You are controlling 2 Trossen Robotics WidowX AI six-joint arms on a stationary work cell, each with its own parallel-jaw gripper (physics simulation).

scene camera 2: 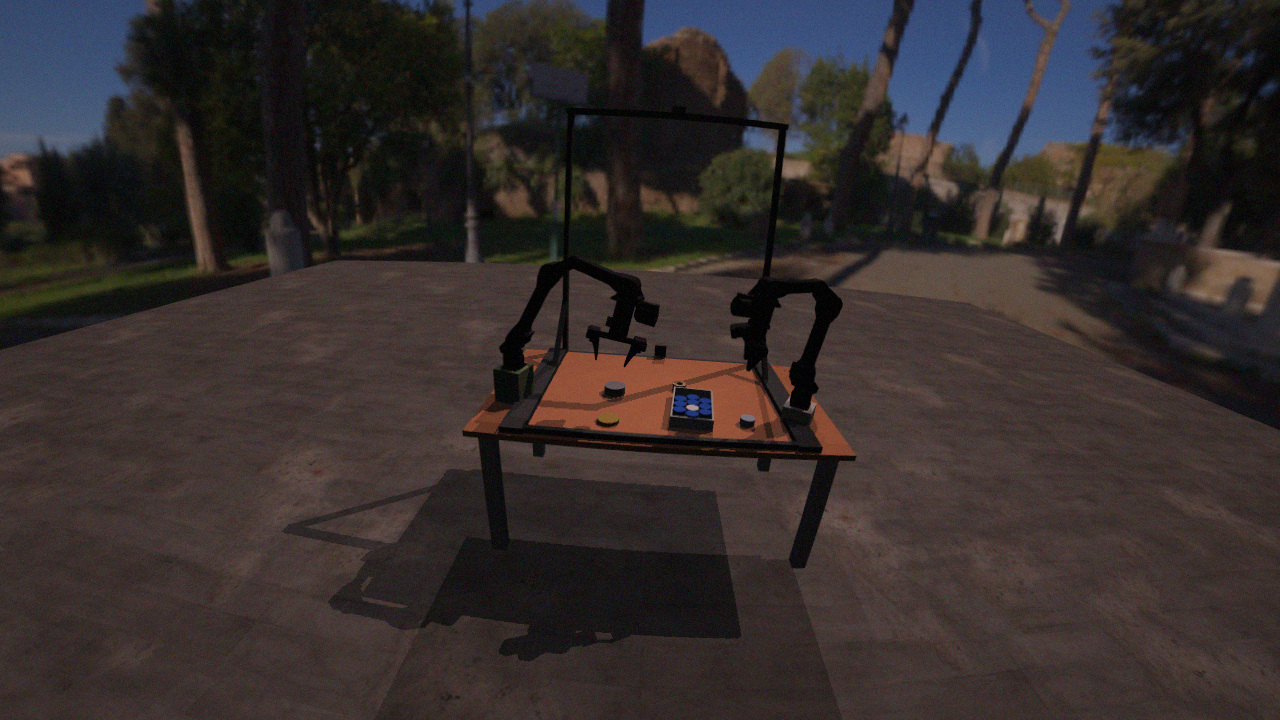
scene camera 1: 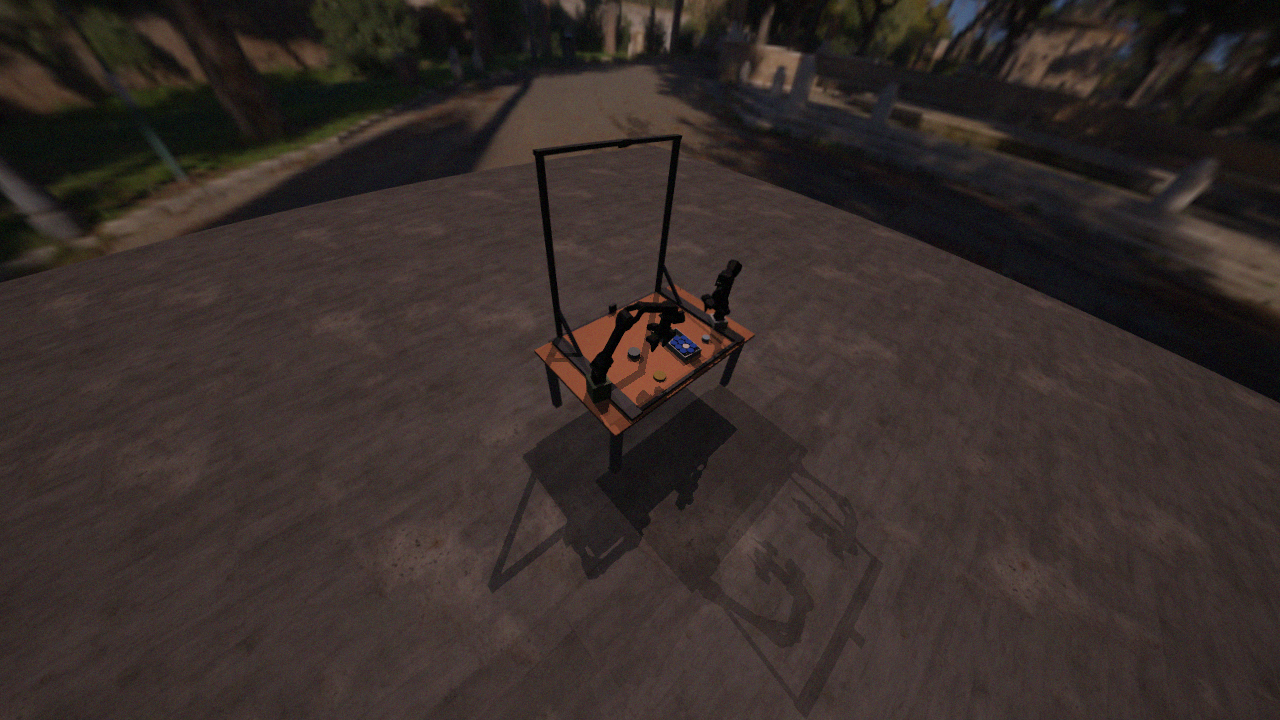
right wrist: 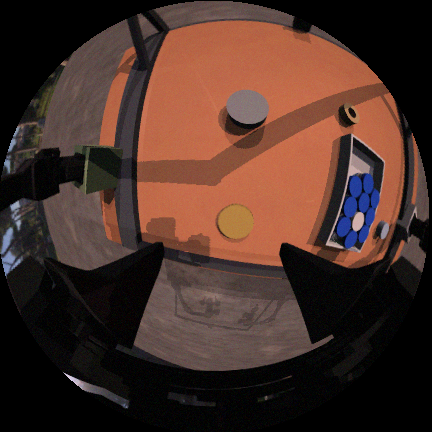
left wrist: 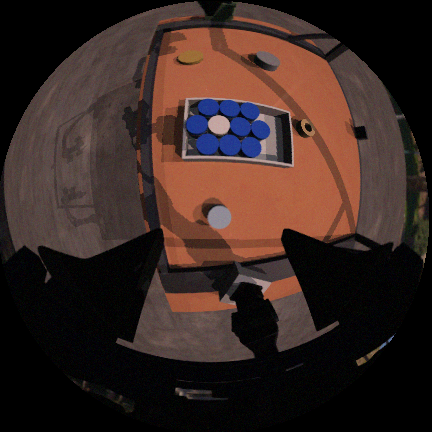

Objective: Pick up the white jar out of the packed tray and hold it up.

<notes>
The pictures show: the left gripper, the right gripper and a yellow disc.
The left gripper is seen too in the left wrist view. The right gripper shows as well in the right wrist view.
</notes>
